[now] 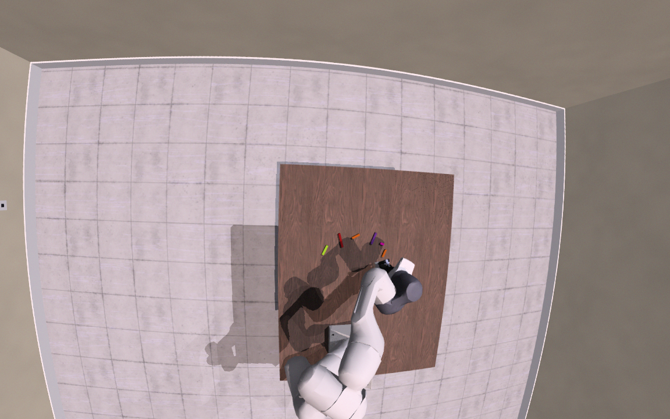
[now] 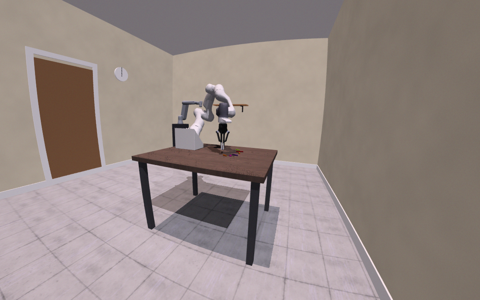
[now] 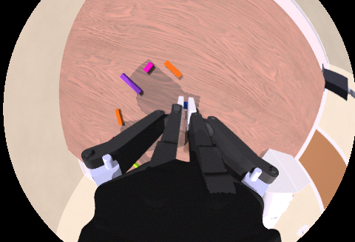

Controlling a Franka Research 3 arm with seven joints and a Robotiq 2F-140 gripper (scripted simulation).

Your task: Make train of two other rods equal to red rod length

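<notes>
My gripper is now 100 mm short of the magenta rod, 20 mm to the left of it and 80 mm above it. Round my hand: small blue rod 30 mm below; then red rod 90 mm ahead, 190 mm to the left, 80 mm below; then purple rod 120 mm ahead, 30 mm to the left, 80 mm below.
</notes>
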